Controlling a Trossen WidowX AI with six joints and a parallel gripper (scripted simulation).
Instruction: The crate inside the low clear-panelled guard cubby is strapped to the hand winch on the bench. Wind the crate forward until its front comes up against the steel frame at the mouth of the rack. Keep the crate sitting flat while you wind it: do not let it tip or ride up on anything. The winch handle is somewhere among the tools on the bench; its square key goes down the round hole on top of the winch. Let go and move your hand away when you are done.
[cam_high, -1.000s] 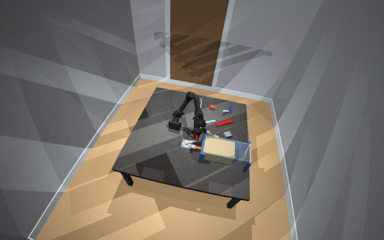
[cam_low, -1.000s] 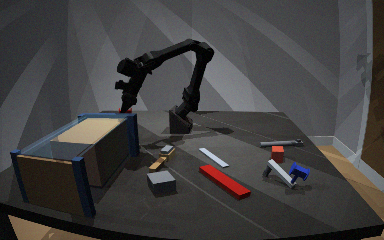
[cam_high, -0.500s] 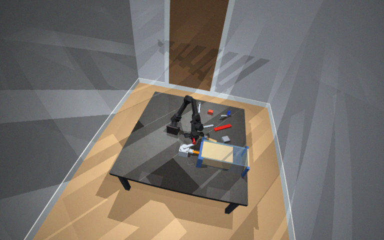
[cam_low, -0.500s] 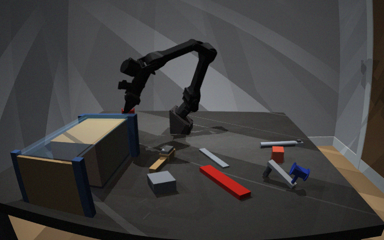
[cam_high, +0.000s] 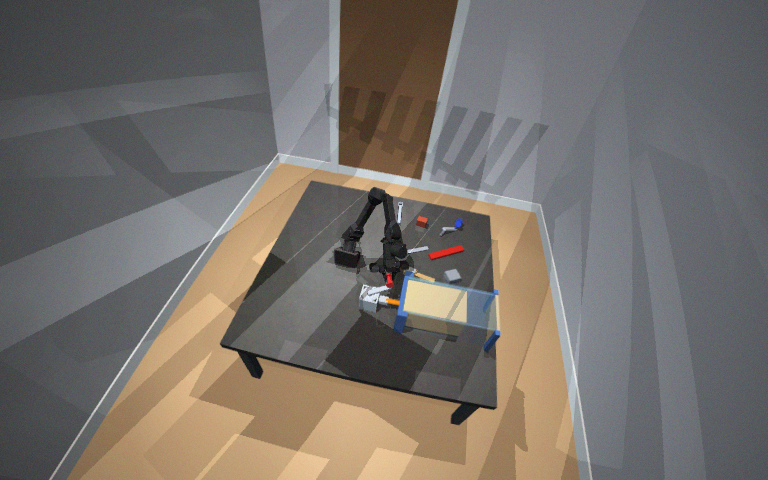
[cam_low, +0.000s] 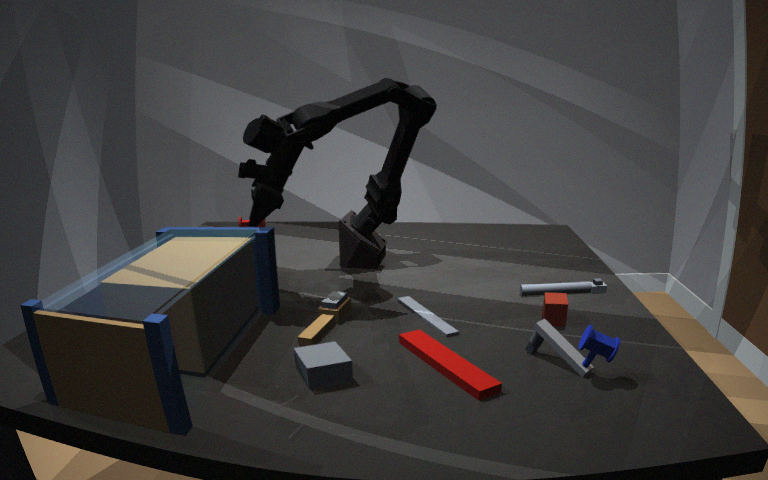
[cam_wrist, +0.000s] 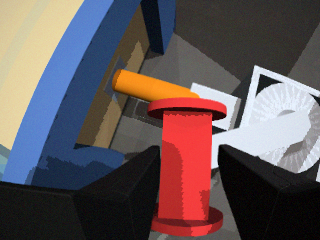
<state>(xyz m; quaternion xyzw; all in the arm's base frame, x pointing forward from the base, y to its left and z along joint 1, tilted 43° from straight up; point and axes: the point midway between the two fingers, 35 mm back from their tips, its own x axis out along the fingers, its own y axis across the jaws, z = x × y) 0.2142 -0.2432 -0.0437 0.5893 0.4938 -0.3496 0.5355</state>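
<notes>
The red spool-shaped grip lies 10 mm to the left of my gripper tip and 10 mm below it. Also, from my gripper tip: grey winch (100 mm behind, 50 mm to the right, 110 mm below); then clear-panelled cubby (310 mm ahead, 90 mm to the right, 30 mm below); then wooden-handled tool (160 mm ahead, 170 mm to the left, 130 mm below).
</notes>
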